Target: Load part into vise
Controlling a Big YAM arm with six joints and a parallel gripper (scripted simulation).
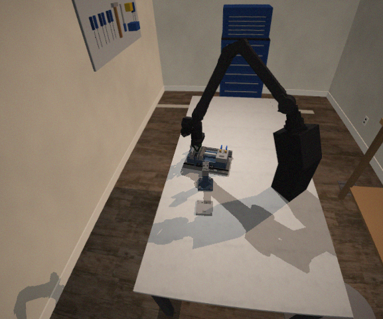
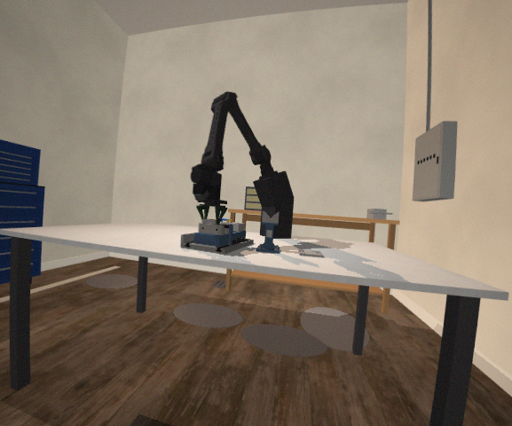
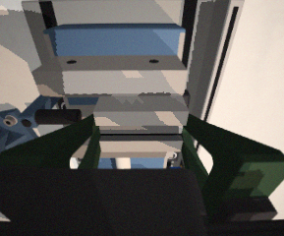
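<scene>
Right now my hand is right at the part. The rest, counted from my hand: moving jaw (3 cm to the left, 3 cm behind, 2 cm below); then fixed jaw (3 cm ahead, 2 cm below, 1 cm to the left); then work stop rod (6 cm to the left, 2 cm ahead, 1 cm below).
</scene>
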